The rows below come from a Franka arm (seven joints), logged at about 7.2 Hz.
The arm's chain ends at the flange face. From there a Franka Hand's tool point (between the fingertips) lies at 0.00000 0.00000 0.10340 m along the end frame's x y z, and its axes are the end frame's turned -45 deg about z.
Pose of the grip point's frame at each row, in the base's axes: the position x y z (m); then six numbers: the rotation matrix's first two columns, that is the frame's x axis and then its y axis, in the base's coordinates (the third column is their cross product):
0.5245, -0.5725, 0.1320, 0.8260, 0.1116, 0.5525, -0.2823, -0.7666, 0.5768
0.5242, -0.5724, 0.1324, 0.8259, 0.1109, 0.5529, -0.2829, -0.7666, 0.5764
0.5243, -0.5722, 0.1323, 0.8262, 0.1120, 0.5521, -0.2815, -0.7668, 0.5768
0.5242, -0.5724, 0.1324, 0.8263, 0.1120, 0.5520, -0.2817, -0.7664, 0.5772
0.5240, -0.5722, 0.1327, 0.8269, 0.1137, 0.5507, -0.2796, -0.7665, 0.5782
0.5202, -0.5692, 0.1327, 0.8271, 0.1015, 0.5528, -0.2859, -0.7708, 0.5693
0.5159, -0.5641, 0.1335, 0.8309, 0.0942, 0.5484, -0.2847, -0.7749, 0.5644
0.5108, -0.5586, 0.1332, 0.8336, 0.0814, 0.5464, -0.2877, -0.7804, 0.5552
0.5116, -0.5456, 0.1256, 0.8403, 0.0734, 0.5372, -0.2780, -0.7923, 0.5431
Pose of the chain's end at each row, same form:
0.4740, -0.5071, 0.1942, 0.3845, -0.4632, 0.7985, -0.7837, -0.6210, 0.0172
0.4738, -0.5070, 0.1946, 0.3840, -0.4636, 0.7985, -0.7840, -0.6205, 0.0166
0.4738, -0.5069, 0.1945, 0.3852, -0.4630, 0.7983, -0.7833, -0.6214, 0.0175
0.4738, -0.5070, 0.1946, 0.3851, -0.4627, 0.7985, -0.7835, -0.6211, 0.0178
0.4736, -0.5068, 0.1949, 0.3870, -0.4616, 0.7983, -0.7824, -0.6224, 0.0194
0.4702, -0.5042, 0.1956, 0.3827, -0.4733, 0.7934, -0.7870, -0.6168, 0.0117
0.4665, -0.4995, 0.1973, 0.3862, -0.4813, 0.7869, -0.7888, -0.6145, 0.0113
0.4620, -0.4945, 0.1980, 0.3860, -0.4943, 0.7789, -0.7929, -0.6094, 0.0062
0.4635, -0.4830, 0.1923, 0.3976, -0.5083, 0.7639, -0.7908, -0.6121, 0.0042

